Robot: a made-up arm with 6 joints. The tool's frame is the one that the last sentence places.
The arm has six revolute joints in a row. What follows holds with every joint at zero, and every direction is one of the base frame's. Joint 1 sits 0.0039 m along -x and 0.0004 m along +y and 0.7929 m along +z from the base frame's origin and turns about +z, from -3.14 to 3.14 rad. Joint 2 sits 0.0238 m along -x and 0.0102 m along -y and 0.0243 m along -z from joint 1 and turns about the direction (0, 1, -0.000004), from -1.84 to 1.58 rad. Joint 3 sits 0.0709 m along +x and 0.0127 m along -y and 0.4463 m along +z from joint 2 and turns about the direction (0, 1, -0.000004), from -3.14 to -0.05 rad. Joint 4 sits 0.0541 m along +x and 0.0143 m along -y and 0.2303 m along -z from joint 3 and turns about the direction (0, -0.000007, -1), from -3.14 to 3.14 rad. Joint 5 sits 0.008 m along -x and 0.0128 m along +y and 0.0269 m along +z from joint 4 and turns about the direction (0, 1, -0.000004), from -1.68 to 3.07 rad. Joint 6 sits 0.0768 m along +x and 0.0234 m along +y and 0.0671 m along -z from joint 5 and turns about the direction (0, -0.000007, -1), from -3.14 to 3.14 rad. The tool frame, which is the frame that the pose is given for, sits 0.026 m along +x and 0.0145 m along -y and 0.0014 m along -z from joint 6; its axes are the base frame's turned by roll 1.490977, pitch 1.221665 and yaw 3.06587 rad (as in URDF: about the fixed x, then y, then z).
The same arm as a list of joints. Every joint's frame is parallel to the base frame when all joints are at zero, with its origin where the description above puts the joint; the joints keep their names.
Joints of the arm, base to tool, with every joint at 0 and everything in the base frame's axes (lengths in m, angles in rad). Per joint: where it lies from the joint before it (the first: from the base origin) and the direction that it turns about. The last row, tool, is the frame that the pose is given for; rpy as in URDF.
joint 1: origin -0.0039 0.0004 0.7929 axis 0 0 1
joint 2: origin -0.0238 -0.0102 -0.0243 axis 0 1 0
joint 3: origin 0.0709 -0.0127 0.4463 axis 0 1 0
joint 4: origin 0.0541 -0.0143 -0.2303 axis 0 0 -1
joint 5: origin -0.0080 0.0128 0.0269 axis 0 1 0
joint 6: origin 0.0768 0.0234 -0.0671 axis 0 0 -1
tool: origin 0.0260 -0.0145 -0.0014 rpy 1.4910 1.2217 3.0659
Joint limits (rad, base to tool): -3.1400..3.1400 -1.8400..1.5800 -3.1400..-0.0500 -3.1400..3.1400 -1.6800..3.0700 -3.1400..3.1400

